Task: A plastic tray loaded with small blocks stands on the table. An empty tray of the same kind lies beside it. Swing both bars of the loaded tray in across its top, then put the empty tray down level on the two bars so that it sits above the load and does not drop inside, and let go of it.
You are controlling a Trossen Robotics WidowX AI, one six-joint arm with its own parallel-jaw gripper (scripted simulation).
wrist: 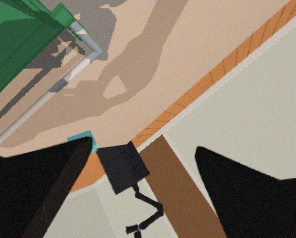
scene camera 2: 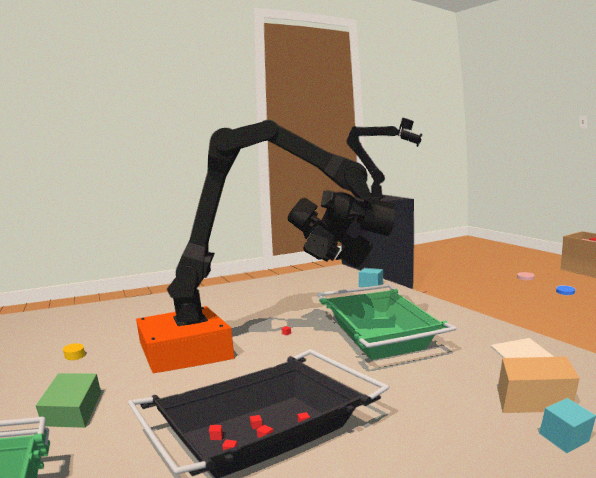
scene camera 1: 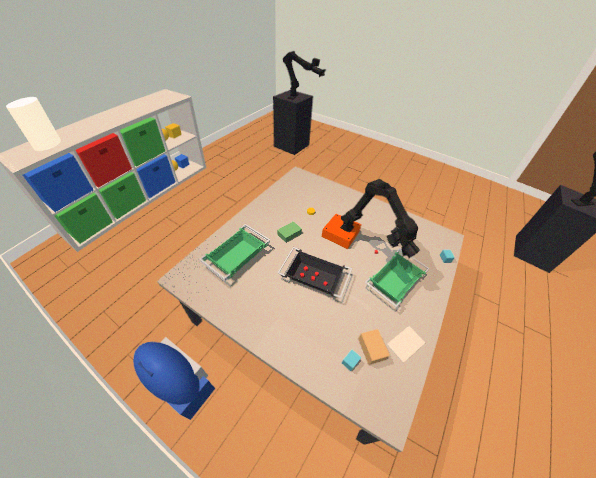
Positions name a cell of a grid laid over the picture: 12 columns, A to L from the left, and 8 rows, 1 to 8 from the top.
Scene:
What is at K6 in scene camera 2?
A cream pad.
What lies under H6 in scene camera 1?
A tan box.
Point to a tan box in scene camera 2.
K7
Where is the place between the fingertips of my gripper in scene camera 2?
G5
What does my gripper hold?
Nothing.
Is my gripper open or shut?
Open.

